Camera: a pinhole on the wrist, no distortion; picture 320 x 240 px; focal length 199.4 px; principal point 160.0 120.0 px. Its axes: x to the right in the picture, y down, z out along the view. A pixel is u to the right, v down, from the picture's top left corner.
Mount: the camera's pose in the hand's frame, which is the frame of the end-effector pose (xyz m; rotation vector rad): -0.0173 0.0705 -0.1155 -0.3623 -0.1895 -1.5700
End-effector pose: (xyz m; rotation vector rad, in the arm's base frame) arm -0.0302 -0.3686 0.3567 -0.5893 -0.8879 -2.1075
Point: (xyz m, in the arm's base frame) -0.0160 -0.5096 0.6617
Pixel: outside the picture
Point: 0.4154 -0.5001 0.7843
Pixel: 18.2 131.6
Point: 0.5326 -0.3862 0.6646
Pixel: 22.7 51.7
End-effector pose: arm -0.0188 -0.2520 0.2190 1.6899 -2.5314 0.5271
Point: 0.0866 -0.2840 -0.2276
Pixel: 263.2 57.1
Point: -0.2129 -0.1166 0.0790
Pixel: 57.8 46.5
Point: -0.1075 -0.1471 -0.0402
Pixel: 162.4 35.3
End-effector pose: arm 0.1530 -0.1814 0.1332 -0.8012 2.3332 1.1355
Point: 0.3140 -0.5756 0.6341
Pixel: behind the camera
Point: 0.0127 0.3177 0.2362
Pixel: 99.3 61.0
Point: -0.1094 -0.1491 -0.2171
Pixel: outside the picture
